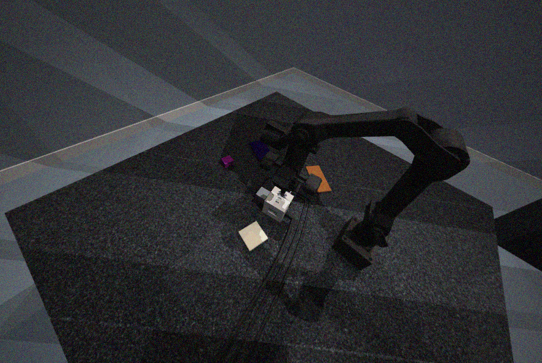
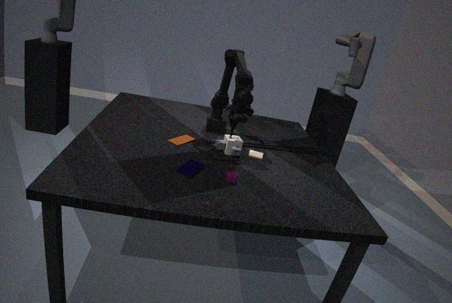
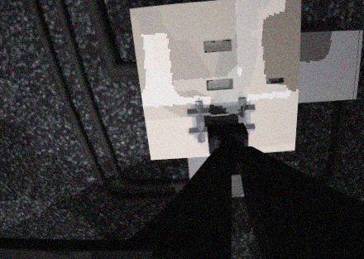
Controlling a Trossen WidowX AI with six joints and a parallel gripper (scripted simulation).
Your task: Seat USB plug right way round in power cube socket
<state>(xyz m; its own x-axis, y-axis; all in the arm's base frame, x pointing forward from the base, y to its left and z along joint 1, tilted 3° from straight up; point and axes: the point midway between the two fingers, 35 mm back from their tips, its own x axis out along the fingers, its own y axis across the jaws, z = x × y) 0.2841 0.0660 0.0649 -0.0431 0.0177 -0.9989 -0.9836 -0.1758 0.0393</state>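
Now: the dark USB plug 20 mm below my gripper tip. Round my gripper tip: cream block 10 mm behind, 150 mm to the left, 110 mm below; then magenta cube 290 mm ahead, 110 mm below; then orange flat tile 40 mm behind, 230 mm to the right, 110 mm below.
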